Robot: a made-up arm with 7 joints.
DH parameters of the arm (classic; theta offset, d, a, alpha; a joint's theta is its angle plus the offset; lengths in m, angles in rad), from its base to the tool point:
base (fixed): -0.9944 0 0.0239 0
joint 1: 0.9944 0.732 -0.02 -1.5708
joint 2: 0 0.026 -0.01 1.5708
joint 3: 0 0.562 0.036 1.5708
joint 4: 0 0.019 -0.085 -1.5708
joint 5: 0 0.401 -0.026 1.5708
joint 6: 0 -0.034 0.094 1.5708
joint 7: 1.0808 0 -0.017 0
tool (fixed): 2.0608 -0.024 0 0
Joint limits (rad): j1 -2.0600..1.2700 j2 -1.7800..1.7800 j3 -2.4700..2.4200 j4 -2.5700..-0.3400 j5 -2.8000..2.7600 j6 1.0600..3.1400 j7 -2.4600..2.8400
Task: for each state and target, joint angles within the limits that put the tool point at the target. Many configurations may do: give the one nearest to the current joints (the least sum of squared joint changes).
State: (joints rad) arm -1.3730 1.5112 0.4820 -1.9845 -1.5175 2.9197 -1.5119
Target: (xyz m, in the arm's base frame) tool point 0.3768 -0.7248 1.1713
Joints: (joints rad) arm -1.5023 0.8018 0.6744 -1.0713 -1.2231 2.7580 -1.5650
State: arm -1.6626 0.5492 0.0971 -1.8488 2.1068 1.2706 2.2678
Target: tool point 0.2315 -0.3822 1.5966
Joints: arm -1.4264 -0.0440 0.3713 -1.2104 2.0663 1.1627 2.2461
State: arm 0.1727 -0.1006 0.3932 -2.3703 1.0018 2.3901 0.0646
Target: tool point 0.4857 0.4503 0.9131
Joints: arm 0.4359 0.5234 0.5365 -2.1320 0.9396 2.3141 0.0931
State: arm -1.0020 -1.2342 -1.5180 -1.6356 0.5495 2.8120 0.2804
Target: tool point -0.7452 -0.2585 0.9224
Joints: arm -0.3273 -1.2431 -1.5120 -1.8549 0.5577 2.7295 0.2855
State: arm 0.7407 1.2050 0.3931 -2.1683 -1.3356 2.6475 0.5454
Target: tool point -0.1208 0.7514 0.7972
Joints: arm 1.1865 1.0544 0.6948 -1.6228 -1.1415 2.5767 0.5797
